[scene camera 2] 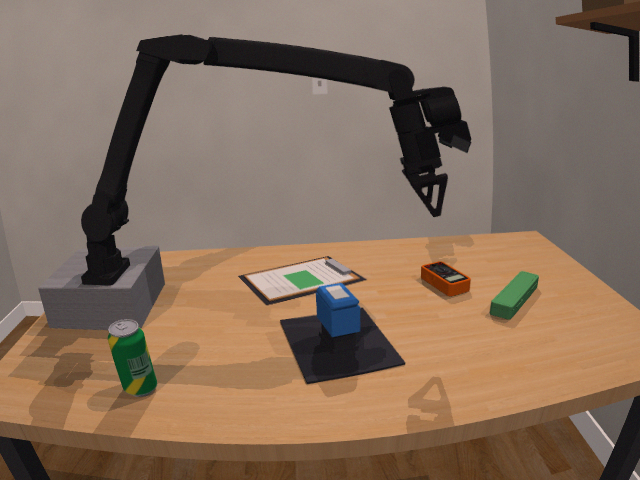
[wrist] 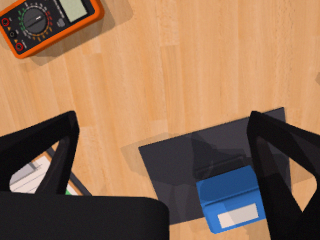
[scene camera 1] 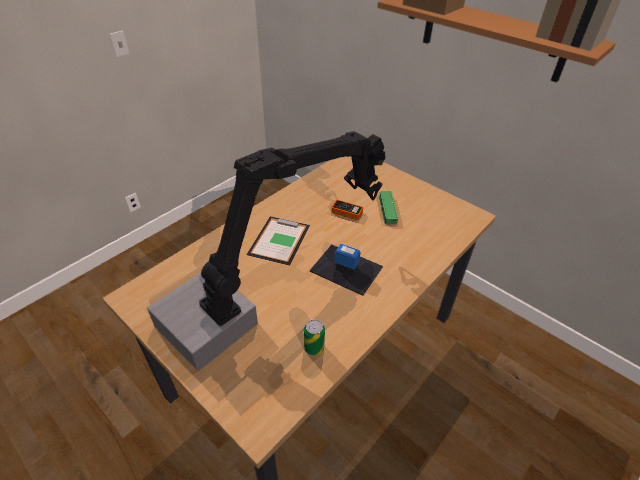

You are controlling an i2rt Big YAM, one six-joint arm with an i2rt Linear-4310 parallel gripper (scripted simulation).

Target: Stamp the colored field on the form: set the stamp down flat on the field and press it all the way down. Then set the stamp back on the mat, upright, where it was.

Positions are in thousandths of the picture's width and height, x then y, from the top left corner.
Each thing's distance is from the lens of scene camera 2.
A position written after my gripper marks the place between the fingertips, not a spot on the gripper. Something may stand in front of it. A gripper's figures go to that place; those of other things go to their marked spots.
my gripper (scene camera 2: 676,436): 91 cm
blue stamp (scene camera 2: 529,649): 82 cm
green case (scene camera 2: 791,634): 98 cm
The marked spots on the green case and the blue stamp are 36 cm apart.
